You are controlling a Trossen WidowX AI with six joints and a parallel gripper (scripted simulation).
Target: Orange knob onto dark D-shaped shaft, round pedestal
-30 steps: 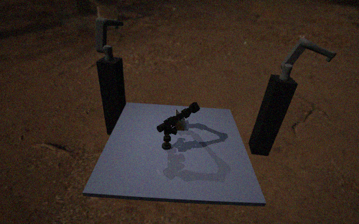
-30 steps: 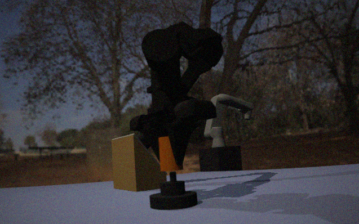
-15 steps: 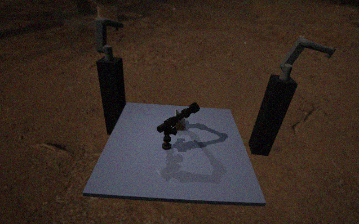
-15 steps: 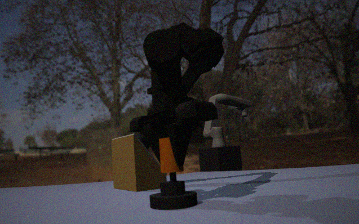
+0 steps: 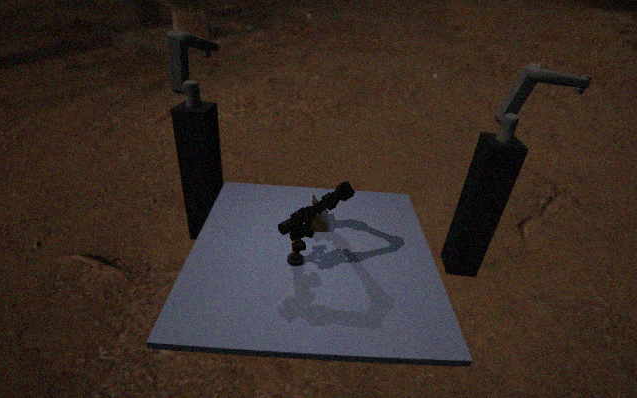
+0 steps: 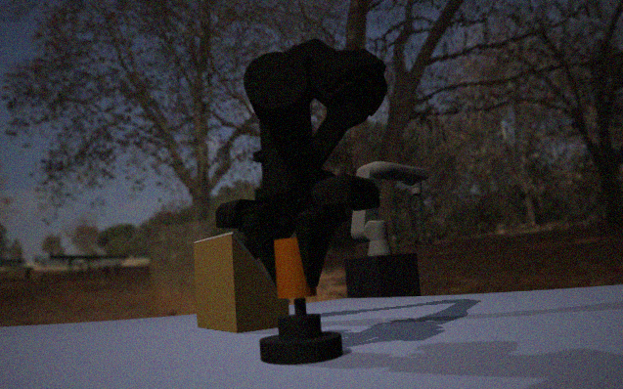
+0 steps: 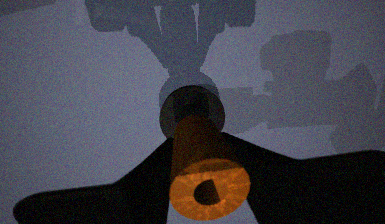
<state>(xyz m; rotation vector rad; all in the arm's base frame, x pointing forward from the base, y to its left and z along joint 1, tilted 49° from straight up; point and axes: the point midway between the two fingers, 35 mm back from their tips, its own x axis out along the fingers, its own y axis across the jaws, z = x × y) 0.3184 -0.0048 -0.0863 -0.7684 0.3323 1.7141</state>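
Right now my gripper tip is 2 cm below the orange knob. From my gripper tip the other things lie so: pedestal: 4 cm below.
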